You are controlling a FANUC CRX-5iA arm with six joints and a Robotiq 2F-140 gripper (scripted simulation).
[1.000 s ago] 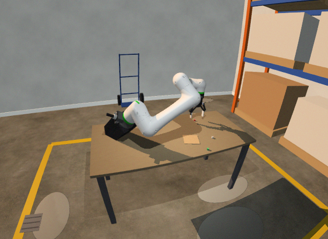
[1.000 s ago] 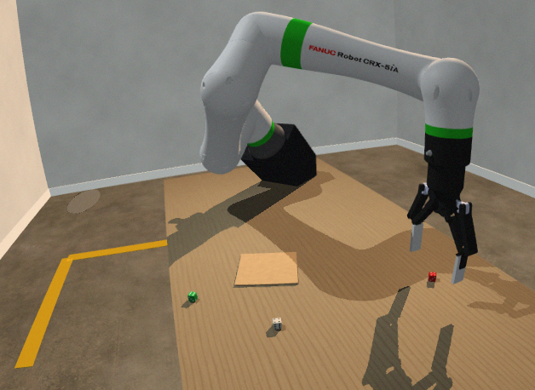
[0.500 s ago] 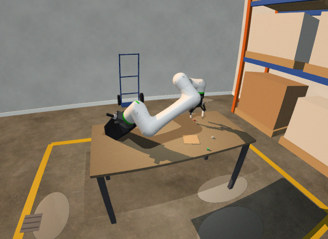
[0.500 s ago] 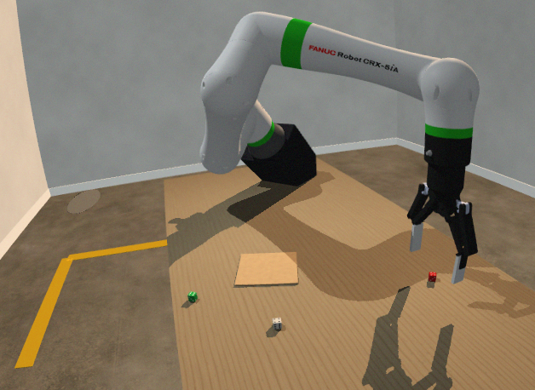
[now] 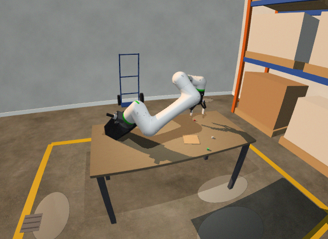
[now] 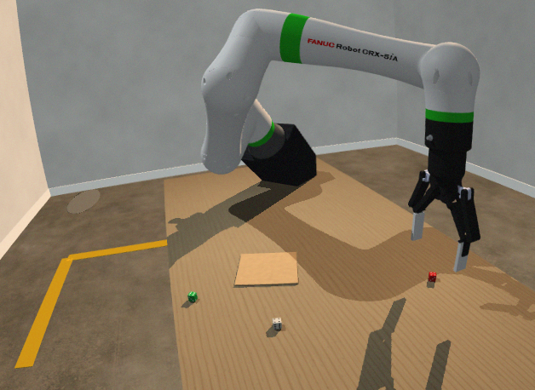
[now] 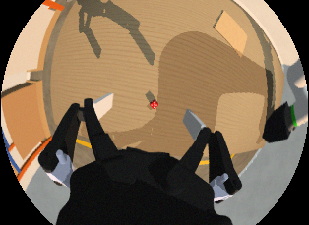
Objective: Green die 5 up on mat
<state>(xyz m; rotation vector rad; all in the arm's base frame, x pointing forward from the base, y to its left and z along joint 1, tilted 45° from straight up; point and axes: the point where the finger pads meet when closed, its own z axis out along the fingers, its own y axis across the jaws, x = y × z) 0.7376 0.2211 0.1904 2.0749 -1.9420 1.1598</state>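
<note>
My gripper is now 48 cm to the left of the green die, 21 cm past it and 8 cm above it. Also, from my hand: white die (35 cm to the right, 8 cm below, 5 cm behind); red die (8 cm below, 1 cm to the left, 1 cm behind); tan mat (29 cm to the right, 25 cm behind, 9 cm below).
</note>
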